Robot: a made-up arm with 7 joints. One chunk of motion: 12 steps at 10 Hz.
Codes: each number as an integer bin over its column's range. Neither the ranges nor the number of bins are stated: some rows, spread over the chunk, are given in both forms.
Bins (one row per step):
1: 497 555 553 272 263 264
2: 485 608 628 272 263 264
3: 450 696 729 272 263 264
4: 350 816 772 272 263 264
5: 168 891 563 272 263 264
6: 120 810 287 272 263 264
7: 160 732 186 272 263 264
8: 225 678 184 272 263 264
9: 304 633 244 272 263 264
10: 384 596 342 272 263 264
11: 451 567 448 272 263 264
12: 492 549 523 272 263 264
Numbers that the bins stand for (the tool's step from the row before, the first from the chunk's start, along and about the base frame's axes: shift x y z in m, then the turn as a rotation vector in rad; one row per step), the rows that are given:
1: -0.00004 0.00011 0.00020 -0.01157 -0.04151 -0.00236
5: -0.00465 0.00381 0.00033 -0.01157 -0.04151 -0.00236
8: -0.00385 0.00147 -0.00461 -0.01157 -0.04151 -0.00236
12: -0.00011 0.00005 -0.00019 -0.01157 -0.04151 -0.00236
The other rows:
2: -0.00020 0.00069 0.00117 -0.01157 -0.04151 -0.00236
3: -0.00069 0.00166 0.00249 -0.01157 -0.04151 -0.00236
4: -0.00210 0.00298 0.00305 -0.01157 -0.04151 -0.00236
6: -0.00532 0.00292 -0.00327 -0.01157 -0.04151 -0.00236
7: -0.00476 0.00206 -0.00458 -0.01157 -0.04151 -0.00236
9: -0.00274 0.00097 -0.00382 -0.01157 -0.04151 -0.00236
10: -0.00162 0.00056 -0.00255 -0.01157 -0.04151 -0.00236
11: -0.00068 0.00024 -0.00117 -0.01157 -0.04151 -0.00236

